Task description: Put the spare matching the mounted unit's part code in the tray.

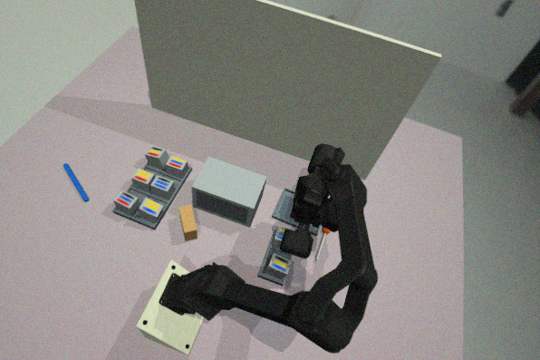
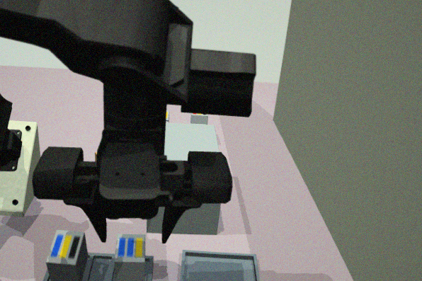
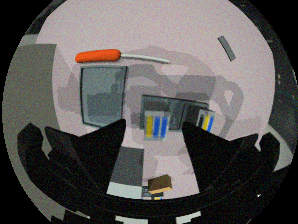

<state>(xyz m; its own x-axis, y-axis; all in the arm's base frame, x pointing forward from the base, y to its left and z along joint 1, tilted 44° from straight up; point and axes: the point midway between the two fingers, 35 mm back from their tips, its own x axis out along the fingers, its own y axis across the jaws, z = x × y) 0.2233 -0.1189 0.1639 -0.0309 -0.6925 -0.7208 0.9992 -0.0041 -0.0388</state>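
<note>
Now: gripper tip 40 mm above the grey spare, 20 mm to the right of it and 10 mm past it. Also, from my gripper tip: grey rack 70 mm below, 40 mm behind, 20 mm to the left; mounted unit 200 mm to the left, 60 mm ahead, 30 mm below; dark grey tray 100 mm ahead, 80 mm below.
</note>
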